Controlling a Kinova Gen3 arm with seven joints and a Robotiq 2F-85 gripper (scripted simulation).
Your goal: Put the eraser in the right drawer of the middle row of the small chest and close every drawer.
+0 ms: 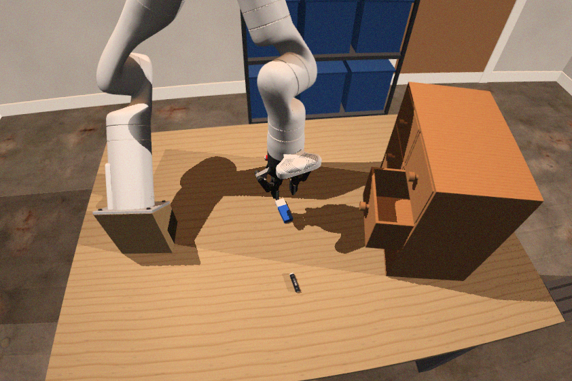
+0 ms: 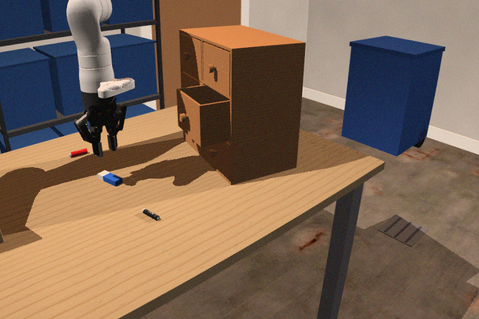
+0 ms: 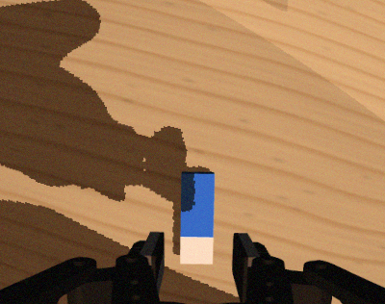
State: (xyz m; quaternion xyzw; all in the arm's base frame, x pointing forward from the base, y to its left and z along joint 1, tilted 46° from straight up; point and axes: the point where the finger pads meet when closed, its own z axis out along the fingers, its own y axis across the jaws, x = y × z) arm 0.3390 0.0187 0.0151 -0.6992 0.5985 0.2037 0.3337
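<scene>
Right now the eraser is 8 cm below my hand and 1 cm to the left of it. From my hand the other things lie so: small black cylinder: 19 cm to the right, 9 cm below, 1 cm behind; then red cylinder: 19 cm to the left, 8 cm below.
</scene>
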